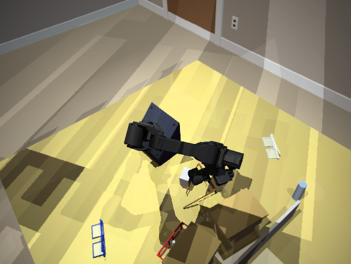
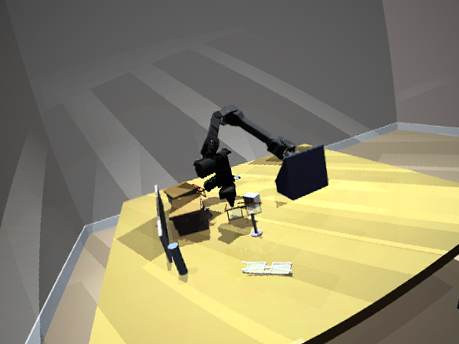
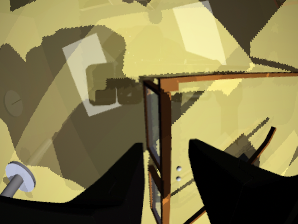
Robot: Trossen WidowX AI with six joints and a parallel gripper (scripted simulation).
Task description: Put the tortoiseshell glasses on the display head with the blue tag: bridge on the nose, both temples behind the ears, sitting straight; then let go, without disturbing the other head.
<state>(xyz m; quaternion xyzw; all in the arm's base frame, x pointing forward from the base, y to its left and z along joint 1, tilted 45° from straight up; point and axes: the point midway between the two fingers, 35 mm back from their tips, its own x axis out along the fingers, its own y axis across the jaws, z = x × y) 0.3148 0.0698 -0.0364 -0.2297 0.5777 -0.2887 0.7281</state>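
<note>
Now: gripper tip 160 mm to the right of the post, 40 mm past it and 30 mm above it. From my gripper tip the other things lie so: display head (150 mm ahead, 20 mm to the right); then white cube (90 mm behind, 60 mm to the right, 30 mm below); then long panel (300 mm ahead, 110 mm to the right).
</note>
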